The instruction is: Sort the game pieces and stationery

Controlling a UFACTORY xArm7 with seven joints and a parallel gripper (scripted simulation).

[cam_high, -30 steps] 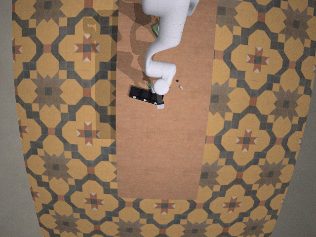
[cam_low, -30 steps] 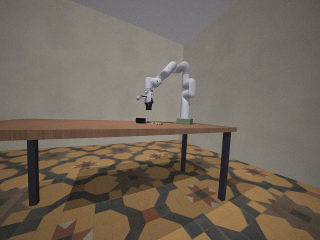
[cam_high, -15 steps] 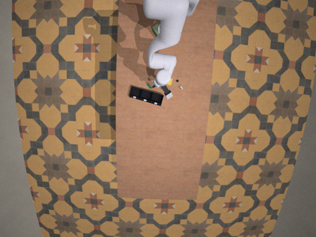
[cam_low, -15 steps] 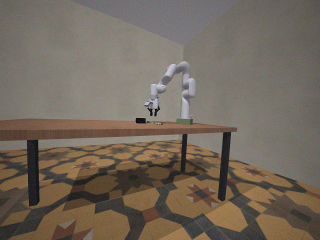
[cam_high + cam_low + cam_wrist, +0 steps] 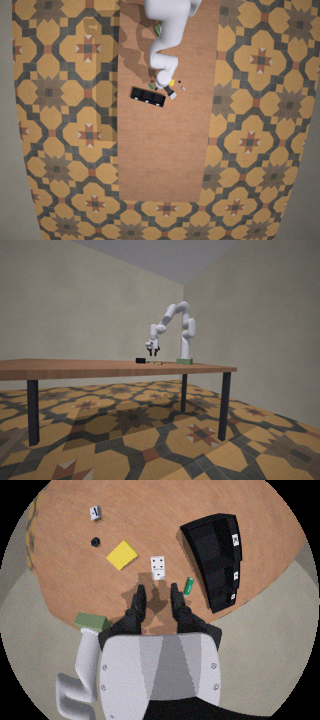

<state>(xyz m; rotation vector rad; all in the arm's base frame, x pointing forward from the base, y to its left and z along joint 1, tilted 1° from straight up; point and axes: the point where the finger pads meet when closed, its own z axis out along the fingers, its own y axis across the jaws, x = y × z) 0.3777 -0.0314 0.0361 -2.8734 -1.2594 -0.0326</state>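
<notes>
The white piece lies 8 cm below my hand. The rest, counted from my hand: yellow block (2 cm behind, 7 cm to the left, 8 cm below); green piece (2 cm ahead, 8 cm to the right, 8 cm below); black triple bin (10 cm ahead, 10 cm to the right, 7 cm below).
</notes>
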